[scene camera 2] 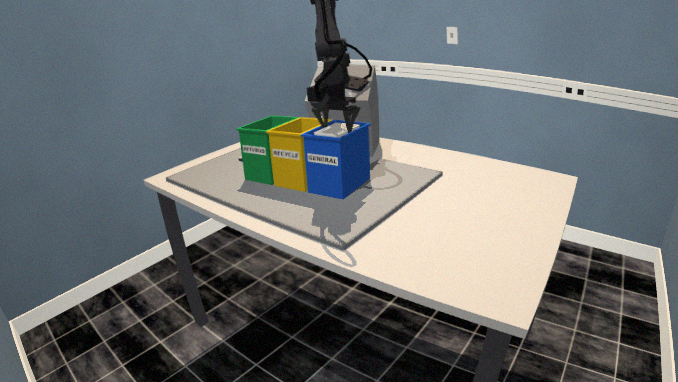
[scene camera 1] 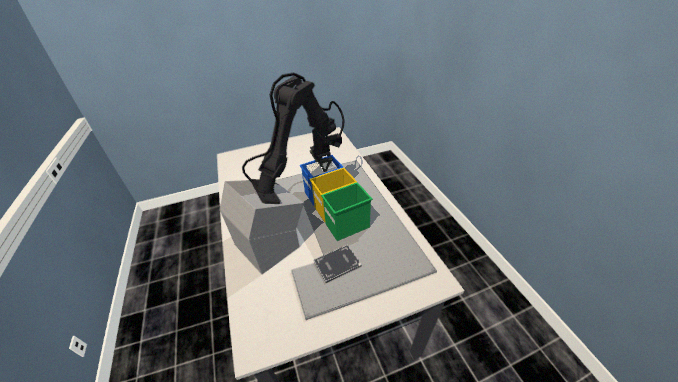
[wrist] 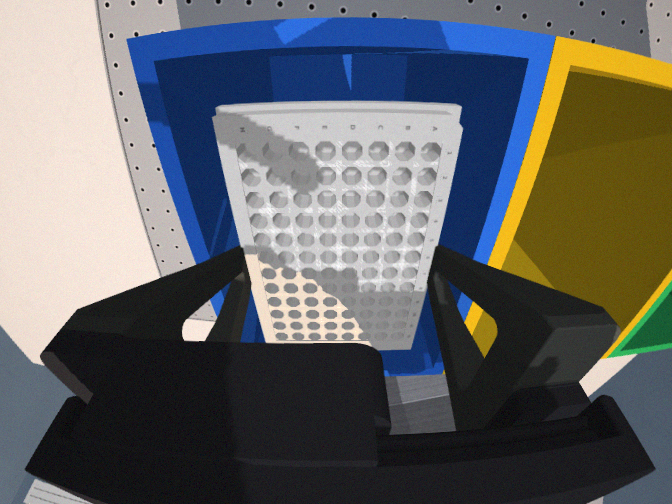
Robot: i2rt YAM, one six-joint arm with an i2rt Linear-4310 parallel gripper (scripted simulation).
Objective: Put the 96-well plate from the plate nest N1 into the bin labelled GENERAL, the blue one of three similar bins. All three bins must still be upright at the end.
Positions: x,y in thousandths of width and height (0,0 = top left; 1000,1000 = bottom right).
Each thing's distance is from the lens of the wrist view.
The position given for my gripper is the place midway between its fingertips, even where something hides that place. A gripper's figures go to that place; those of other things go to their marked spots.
my gripper (wrist: 505,505): 13 cm
white 96-well plate (wrist: 520,586): 14 cm
blue general bin (wrist: 740,150): 13 cm
yellow recycle bin (wrist: 877,453): 27 cm
The marked spots on the blue general bin and the yellow recycle bin are 17 cm apart.
